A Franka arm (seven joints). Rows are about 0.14 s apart.
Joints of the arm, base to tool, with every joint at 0 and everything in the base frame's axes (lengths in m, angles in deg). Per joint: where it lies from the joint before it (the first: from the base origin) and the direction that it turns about. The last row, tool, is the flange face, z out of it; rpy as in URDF.
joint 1: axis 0 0 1 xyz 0 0 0.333
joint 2: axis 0 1 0 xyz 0 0 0
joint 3: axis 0 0 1 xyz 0 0 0.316
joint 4: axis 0 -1 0 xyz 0.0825 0 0
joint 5: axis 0 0 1 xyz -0.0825 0 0.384
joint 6: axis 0 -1 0 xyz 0 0 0
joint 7: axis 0 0 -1 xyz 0.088 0 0
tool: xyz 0 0 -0.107 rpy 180 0 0
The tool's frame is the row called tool.
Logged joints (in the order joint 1, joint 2, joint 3, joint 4, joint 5, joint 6, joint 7), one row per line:
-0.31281, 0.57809, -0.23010, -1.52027, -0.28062, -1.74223, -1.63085
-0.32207, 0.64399, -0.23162, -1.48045, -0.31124, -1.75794, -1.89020
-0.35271, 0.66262, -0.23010, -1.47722, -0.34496, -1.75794, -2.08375
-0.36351, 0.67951, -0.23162, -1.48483, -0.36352, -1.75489, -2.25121
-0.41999, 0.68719, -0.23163, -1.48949, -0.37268, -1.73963, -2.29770
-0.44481, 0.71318, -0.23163, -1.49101, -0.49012, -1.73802, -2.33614
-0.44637, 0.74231, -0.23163, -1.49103, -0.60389, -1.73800, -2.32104
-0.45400, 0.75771, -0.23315, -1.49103, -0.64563, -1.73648, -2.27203
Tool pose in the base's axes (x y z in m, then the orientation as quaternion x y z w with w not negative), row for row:
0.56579, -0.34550, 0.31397, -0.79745, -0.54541, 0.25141, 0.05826
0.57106, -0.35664, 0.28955, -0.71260, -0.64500, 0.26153, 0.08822
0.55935, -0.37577, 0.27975, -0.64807, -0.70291, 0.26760, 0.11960
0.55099, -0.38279, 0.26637, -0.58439, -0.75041, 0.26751, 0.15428
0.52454, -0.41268, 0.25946, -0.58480, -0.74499, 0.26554, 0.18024
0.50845, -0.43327, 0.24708, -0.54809, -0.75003, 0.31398, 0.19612
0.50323, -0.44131, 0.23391, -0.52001, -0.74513, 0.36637, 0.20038
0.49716, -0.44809, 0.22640, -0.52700, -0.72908, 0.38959, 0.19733
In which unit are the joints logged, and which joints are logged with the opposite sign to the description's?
The joints are logged in radians. Opposite sign: joint 6.
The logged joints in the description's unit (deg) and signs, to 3 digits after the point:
-17.923, 33.122, -13.184, -87.105, -16.078, 99.822, -93.441
-18.453, 36.898, -13.271, -84.824, -17.833, 100.723, -108.300
-20.209, 37.965, -13.184, -84.638, -19.765, 100.723, -119.390
-20.828, 38.933, -13.271, -85.074, -20.828, 100.548, -128.985
-24.064, 39.373, -13.271, -85.341, -21.353, 99.673, -131.649
-25.486, 40.862, -13.271, -85.429, -28.082, 99.581, -133.851
-25.575, 42.531, -13.271, -85.430, -34.600, 99.580, -132.986
-26.012, 43.414, -13.359, -85.430, -36.992, 99.493, -130.178

